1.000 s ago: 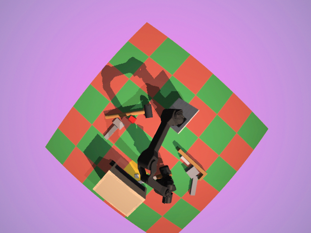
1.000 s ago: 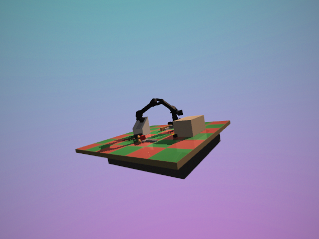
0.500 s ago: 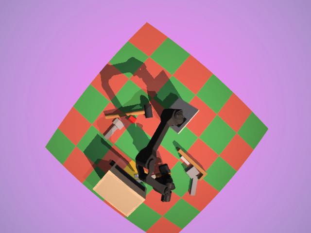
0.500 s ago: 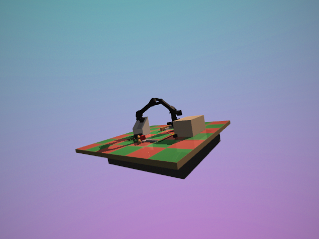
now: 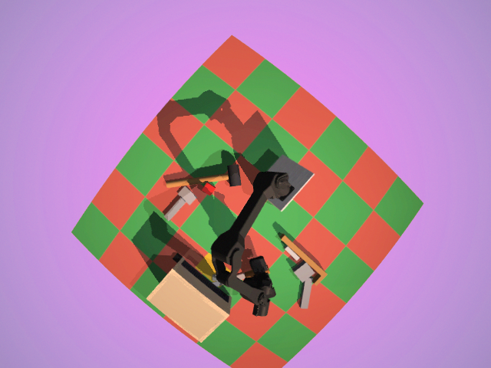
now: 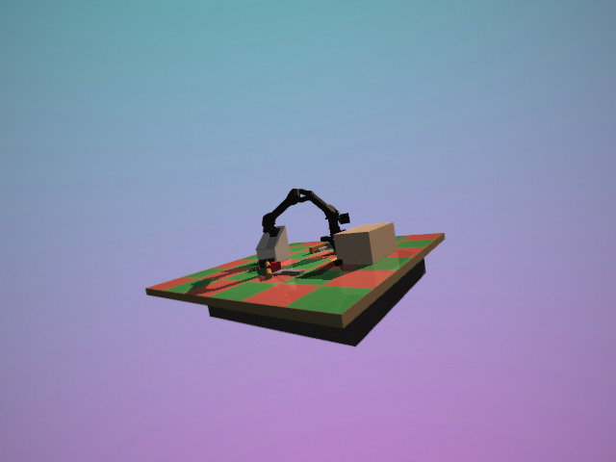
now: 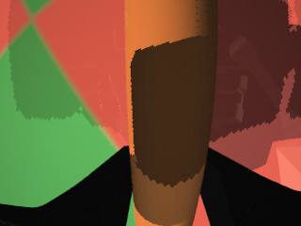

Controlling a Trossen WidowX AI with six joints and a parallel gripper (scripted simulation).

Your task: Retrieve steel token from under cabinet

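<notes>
My gripper tip is 150 mm past the pale bar and 40 mm to the right of it. Round my gripper tip: grey block: 130 mm behind, 140 mm to the left, 10 mm above; then grey bar: 60 mm behind, 240 mm to the left; then grey token: 170 mm ahead, 130 mm to the right.
</notes>
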